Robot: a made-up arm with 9 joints.
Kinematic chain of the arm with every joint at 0, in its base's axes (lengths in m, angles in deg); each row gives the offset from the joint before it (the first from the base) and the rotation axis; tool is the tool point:
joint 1: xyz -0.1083 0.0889 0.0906 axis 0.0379 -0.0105 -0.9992
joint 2: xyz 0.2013 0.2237 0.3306 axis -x
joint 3: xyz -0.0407 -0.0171 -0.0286 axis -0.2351 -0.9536 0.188
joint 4: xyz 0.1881 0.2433 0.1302 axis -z
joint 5: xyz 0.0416 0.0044 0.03 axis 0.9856 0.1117 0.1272
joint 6: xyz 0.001 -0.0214 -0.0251 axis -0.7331 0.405 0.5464
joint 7: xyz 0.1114 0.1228 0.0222 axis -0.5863 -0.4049 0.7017
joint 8: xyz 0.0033 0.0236 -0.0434 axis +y
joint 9: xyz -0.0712 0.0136 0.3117 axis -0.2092 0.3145 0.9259
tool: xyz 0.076 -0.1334 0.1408
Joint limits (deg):
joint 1: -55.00..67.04
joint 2: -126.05..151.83
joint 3: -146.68..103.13
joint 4: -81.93..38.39
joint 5: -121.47..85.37
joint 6: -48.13..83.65
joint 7: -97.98..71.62
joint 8: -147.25..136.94
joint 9: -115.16..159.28
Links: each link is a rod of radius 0.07 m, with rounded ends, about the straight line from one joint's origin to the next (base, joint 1, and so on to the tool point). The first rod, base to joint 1, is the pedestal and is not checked.
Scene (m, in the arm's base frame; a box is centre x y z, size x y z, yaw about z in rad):
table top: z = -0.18
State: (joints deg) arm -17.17 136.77 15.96 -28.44 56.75 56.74 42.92 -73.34 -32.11
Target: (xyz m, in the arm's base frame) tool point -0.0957 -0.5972 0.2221
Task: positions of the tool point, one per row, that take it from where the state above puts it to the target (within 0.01 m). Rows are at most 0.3 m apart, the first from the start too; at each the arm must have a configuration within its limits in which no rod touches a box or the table.
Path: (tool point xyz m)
1: 0.4343 0.3413 0.3059
2: 0.5122 0.1065 0.3109
3: 0.4905 -0.1467 0.3031
4: 0.3671 -0.3744 0.2841
5: 0.1599 -0.5349 0.2560
6: -0.0958 -0.5972 0.2221

